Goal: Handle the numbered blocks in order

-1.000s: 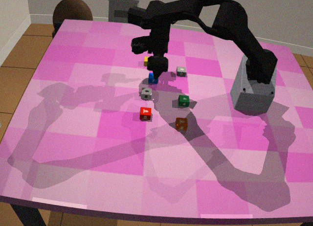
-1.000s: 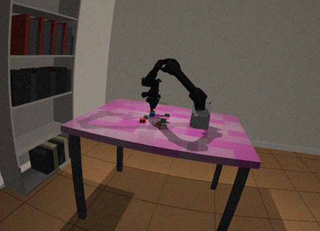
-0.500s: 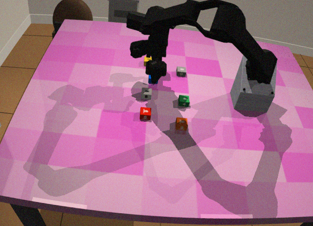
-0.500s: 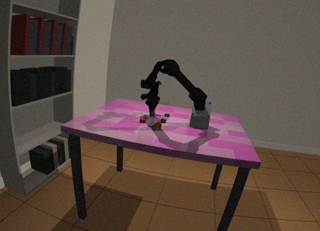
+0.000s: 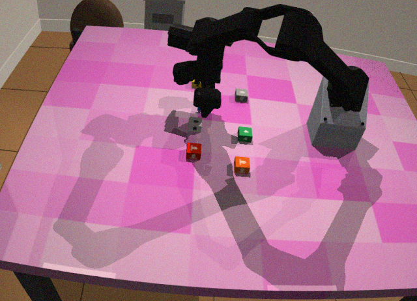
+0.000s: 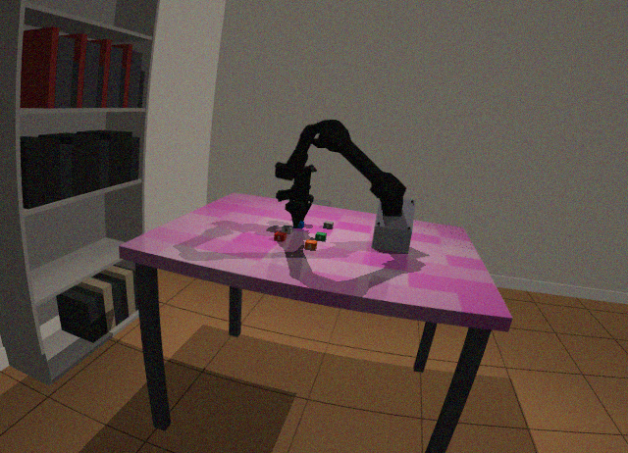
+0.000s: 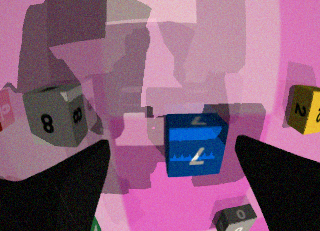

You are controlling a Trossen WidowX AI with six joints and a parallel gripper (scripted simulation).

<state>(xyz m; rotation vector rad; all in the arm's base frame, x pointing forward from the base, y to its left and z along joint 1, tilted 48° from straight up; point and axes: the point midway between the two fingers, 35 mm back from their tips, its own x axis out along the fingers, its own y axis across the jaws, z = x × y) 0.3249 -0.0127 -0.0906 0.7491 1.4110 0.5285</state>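
The blue block is 1 cm to the right of my gripper tip. Also, from my gripper tip: yellow block 11 cm to the right, 1 cm ahead; then white block 7 cm to the left, 3 cm ahead; then grey block 11 cm behind, 6 cm to the right.
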